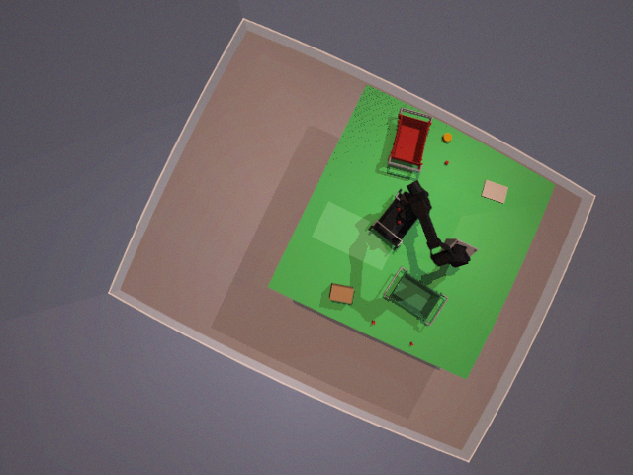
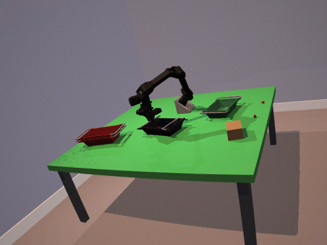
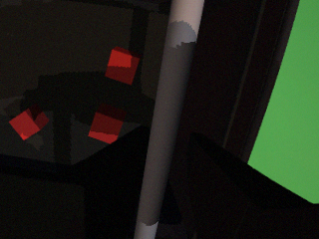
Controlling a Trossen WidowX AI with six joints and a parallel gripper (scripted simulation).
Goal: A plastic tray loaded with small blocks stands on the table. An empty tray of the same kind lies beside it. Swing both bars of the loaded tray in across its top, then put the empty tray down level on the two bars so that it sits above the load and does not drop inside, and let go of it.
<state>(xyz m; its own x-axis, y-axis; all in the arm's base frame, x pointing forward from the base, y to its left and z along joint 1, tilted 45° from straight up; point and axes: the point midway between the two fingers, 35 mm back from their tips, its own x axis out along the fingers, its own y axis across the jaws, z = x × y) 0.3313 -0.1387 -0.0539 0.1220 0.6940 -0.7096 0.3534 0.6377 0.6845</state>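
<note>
The green tray is 19 cm behind my gripper tip, 45 cm to the left of it and 1 cm below it. The rest, counted from my gripper tip: brown box (20 cm ahead, 56 cm to the left, 3 cm below); then tan flat plate (50 cm behind, 26 cm to the right, 5 cm below).
</note>
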